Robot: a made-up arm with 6 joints.
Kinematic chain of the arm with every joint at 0, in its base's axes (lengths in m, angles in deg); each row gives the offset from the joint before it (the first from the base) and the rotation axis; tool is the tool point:
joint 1: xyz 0 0 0.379 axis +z
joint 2: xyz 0 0 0 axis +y
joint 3: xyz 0 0 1.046 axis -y
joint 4: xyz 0 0 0 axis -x
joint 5: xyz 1.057 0 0 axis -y
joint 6: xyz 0 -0.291 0 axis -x
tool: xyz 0 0 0
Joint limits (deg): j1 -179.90..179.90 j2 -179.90..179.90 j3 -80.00..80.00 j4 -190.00..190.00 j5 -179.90..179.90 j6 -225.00..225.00
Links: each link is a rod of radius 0.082 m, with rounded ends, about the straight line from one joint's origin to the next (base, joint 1, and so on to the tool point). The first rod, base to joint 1, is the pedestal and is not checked.
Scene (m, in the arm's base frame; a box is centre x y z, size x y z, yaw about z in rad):
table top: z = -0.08
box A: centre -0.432 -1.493 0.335 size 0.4 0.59 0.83 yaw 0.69
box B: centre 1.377 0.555 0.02 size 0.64 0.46 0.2 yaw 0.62
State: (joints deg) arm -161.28 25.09 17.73 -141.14 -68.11 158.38
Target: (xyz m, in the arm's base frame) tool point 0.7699 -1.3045 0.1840
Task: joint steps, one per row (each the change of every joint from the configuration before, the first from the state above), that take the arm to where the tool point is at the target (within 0.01 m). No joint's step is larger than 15 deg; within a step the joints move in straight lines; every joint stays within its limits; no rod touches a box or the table.
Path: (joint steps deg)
1: 13.06 -1.10 0.62 -7.50 9.70 -1.92
2: 13.07 -1.09 0.63 -7.50 9.70 -1.93
3: 13.06 -1.10 0.62 -7.51 9.69 -1.92
4: 13.06 -1.10 0.63 -7.50 9.70 -1.93
5: 13.40 10.54 -3.68 7.66 -12.93 2.57
6: 13.39 10.54 -3.68 7.66 -12.93 2.56
7: 13.39 10.53 -3.67 7.66 -12.93 2.57

